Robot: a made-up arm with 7 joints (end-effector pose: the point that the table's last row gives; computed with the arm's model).
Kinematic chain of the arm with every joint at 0, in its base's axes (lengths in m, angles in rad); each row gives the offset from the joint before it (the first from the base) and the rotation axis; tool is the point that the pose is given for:
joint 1: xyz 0 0.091 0 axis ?
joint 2: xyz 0 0.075 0 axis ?
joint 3: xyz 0 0 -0.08 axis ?
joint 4: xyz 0 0 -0.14 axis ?
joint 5: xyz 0 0 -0.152 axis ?
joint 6: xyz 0 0 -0.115 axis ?
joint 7: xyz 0 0 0 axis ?
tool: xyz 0 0 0
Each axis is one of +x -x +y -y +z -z.
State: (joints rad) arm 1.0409 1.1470 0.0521 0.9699 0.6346 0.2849 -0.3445
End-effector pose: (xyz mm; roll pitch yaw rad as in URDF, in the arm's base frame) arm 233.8 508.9 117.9 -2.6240 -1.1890 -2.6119
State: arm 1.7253 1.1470 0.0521 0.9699 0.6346 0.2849 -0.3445
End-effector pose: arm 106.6 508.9 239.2 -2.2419 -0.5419 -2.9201
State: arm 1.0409 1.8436 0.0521 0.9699 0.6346 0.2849 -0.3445
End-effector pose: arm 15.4 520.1 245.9 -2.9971 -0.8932 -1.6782
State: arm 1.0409 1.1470 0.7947 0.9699 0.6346 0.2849 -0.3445
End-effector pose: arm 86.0 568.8 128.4 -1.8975 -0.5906 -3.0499
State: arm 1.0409 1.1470 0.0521 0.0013 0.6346 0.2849 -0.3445
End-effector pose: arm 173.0 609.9 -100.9 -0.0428 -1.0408 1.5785
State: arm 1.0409 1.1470 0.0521 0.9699 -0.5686 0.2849 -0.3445
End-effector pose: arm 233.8 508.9 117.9 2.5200 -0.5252 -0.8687
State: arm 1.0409 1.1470 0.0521 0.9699 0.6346 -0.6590 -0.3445
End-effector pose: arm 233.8 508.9 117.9 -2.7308 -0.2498 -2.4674
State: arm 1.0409 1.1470 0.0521 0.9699 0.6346 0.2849 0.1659
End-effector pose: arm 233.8 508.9 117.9 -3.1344 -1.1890 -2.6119
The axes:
joint 1: -y
joint 2: +x
joint 3: +z
joint 4: -y
joint 5: +z
joint 6: +y
joint 7: -x

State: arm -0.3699 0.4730 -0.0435 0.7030 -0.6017 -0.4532 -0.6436
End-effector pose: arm 23.2 352.3 -417.2 1.1798 -0.3681 -1.1059
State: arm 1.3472 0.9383 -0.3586 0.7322 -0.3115 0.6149 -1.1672
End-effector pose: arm 327.6 466.6 96.9 2.8501 -0.7809 -0.6184
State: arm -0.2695 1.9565 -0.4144 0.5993 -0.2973 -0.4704 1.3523
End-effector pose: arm 162.0 596.9 68.9 -0.5251 0.8724 -1.4069
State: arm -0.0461 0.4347 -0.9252 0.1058 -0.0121 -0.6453 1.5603
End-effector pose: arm -3.8 350.0 -450.1 -1.3308 -0.3580 -1.0713
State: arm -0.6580 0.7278 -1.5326 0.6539 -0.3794 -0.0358 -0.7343
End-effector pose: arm -258.3 332.2 -344.4 0.1075 -0.1773 -1.8769
